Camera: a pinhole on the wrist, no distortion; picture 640 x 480 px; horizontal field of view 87.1 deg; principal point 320.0 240.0 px. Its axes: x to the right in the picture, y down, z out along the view. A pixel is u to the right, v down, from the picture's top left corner.
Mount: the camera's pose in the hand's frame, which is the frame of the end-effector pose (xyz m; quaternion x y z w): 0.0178 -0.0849 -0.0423 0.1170 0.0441 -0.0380 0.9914
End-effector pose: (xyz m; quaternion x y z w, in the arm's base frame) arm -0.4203 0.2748 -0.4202 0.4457 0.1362 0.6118 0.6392
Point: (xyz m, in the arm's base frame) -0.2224 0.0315 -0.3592
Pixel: 79.4 347.5
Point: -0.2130 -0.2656 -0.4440
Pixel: outside the picture
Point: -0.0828 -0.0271 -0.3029
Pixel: 155.2 304.7
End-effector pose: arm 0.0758 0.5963 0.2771 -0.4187 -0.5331 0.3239 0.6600
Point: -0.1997 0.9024 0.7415
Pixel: 574.0 191.3
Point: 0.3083 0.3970 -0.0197
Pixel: behind the camera
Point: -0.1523 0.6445 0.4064
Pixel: 323.5 304.3
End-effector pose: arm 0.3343 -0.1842 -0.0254 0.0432 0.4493 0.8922 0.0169
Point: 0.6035 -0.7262 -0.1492
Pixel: behind the camera
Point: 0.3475 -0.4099 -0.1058
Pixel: behind the camera
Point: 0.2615 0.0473 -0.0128
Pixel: 393.5 262.9
